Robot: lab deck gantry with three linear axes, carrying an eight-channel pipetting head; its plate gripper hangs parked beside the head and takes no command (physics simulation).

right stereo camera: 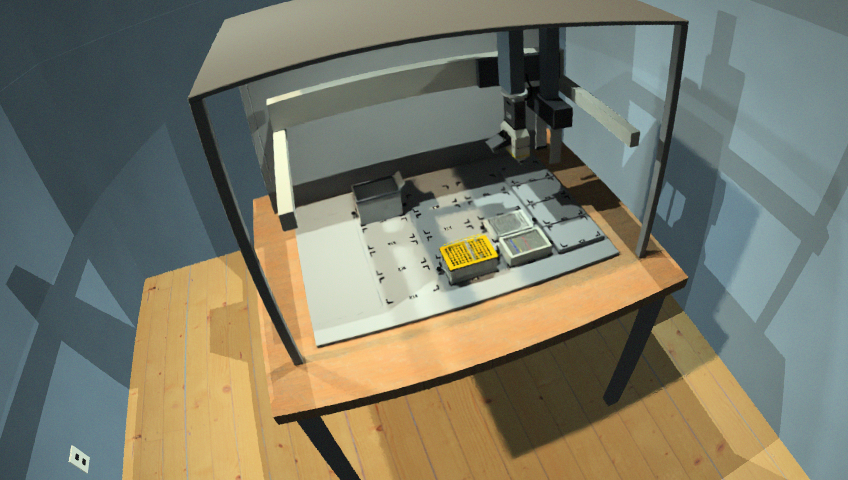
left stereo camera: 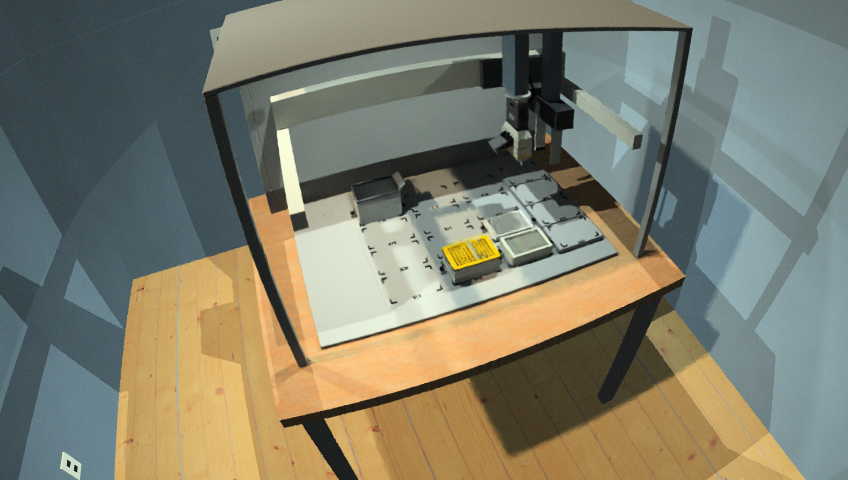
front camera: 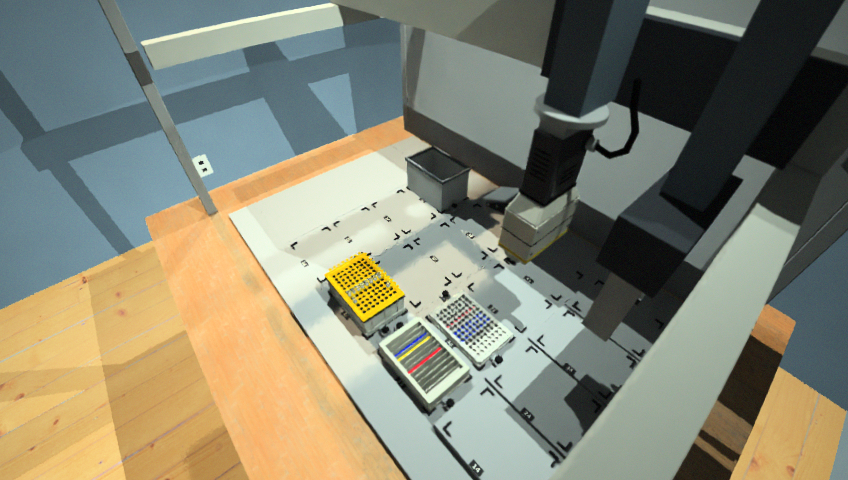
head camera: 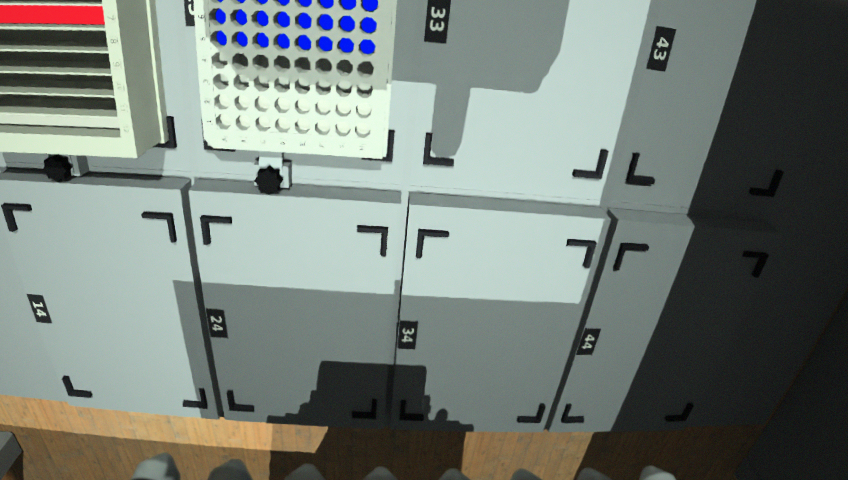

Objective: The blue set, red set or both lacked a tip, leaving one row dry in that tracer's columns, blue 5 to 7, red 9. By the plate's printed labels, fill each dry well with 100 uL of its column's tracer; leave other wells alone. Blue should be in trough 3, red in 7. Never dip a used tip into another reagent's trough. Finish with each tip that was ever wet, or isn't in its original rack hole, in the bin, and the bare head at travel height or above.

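The pipetting head [front camera: 535, 226] [left stereo camera: 521, 142] [right stereo camera: 518, 142] hangs high above the back right of the deck. Its nozzles [head camera: 379, 475] show along the bottom of the head view; no tip is seen on them. The plate gripper [left stereo camera: 547, 155] [right stereo camera: 547, 154] hangs beside it, its two paddles apart with nothing between. The well plate [head camera: 380, 107] shows blue in all eight wells of columns 5 and 6; column 7 is partly cut off. Red wells show in the front view. The trough block [head camera: 136, 107] holds blue [front camera: 410, 344], yellow [front camera: 414, 350] and red [front camera: 424, 359] [head camera: 52, 14] liquid.
The yellow-topped tip rack [front camera: 385, 315] [left stereo camera: 476, 274] stands left of the troughs, with pale tips in a band of its holes. The open grey bin [front camera: 437, 190] [left stereo camera: 380, 208] [right stereo camera: 380, 206] stands at the back left. Black clamp knobs [head camera: 268, 179] sit at the labware edges.
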